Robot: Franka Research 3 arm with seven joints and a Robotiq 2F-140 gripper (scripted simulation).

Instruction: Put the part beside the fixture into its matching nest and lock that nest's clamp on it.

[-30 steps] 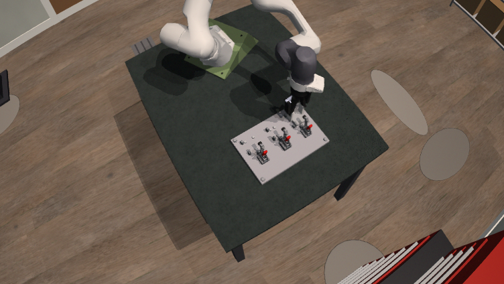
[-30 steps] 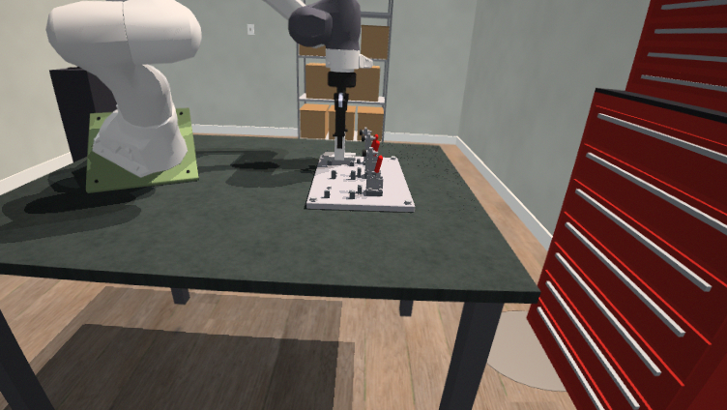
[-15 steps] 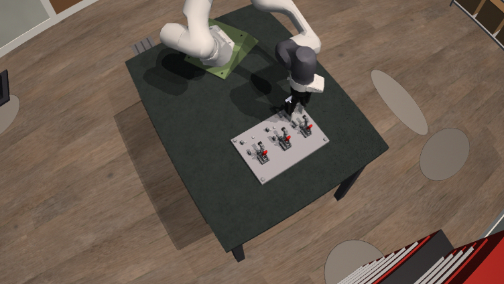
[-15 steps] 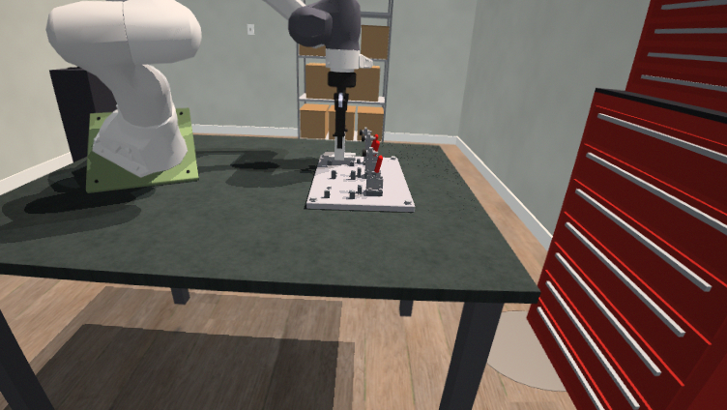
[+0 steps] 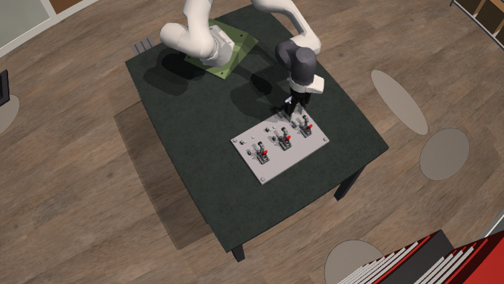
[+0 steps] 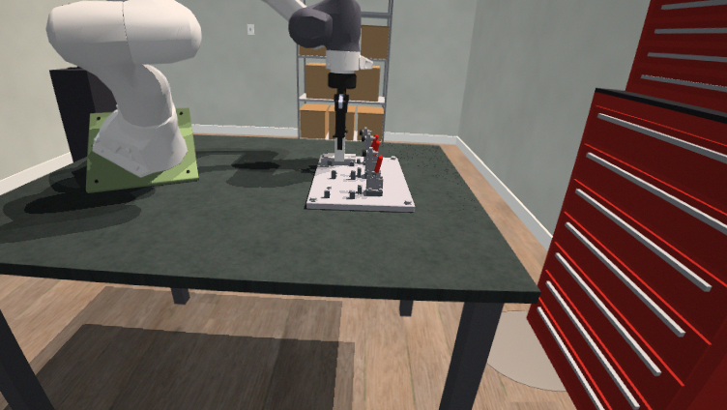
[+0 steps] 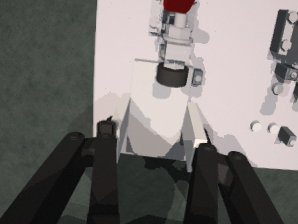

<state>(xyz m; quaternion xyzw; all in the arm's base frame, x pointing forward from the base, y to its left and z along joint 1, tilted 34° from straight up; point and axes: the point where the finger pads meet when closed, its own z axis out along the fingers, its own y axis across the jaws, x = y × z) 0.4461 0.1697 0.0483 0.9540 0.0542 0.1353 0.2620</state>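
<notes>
The part is 3 cm below my hand. From my hand the other things lie so: light grey fixture plate 6 cm ahead, 11 cm to the right, 5 cm below; clamp 8 cm ahead.
</notes>
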